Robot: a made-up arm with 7 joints.
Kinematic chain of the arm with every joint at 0, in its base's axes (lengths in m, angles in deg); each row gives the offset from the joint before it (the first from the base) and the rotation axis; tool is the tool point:
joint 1: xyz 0 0 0.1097 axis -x
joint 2: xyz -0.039 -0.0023 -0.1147 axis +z
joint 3: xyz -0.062 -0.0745 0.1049 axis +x
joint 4: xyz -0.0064 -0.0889 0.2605 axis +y
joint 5: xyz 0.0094 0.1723 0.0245 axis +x
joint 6: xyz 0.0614 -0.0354 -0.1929 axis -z
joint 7: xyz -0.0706 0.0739 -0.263 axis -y
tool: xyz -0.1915 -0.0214 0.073
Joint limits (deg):
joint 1: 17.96..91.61
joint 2: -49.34..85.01
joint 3: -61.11..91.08
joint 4: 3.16..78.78
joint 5: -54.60..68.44
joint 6: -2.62..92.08
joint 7: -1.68..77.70
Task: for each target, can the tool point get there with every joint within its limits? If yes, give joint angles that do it. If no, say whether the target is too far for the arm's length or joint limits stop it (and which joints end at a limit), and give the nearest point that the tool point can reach.
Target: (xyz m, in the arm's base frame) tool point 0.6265 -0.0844 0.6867
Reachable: no: joint limits stop it (at a limit: joint 2, joint 4, joint 6) | nearest point 0.5153 -0.0704 0.5907 | short by 0.148 m
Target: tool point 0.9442 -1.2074 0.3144
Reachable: no: too far | nearest point 0.4184 -0.5710 0.2093 | short by 0.832 m
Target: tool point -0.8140 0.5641 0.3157
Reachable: no: joint limits stop it (at a limit: joint 3, joint 4, joint 6) | nearest point -0.6697 0.4763 0.2836 | short by 0.172 m
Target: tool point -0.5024 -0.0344 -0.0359
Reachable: yes | joints 68.91 -18.21 -38.78 47.88 -23.53 50.73 27.17
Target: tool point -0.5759 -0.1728 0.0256
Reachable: yes | joints 38.32 39.16 -30.41 48.95 14.52 40.46 42.98
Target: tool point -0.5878 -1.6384 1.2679
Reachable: no: too far | nearest point -0.2413 -0.5893 0.5870 | short by 1.298 m
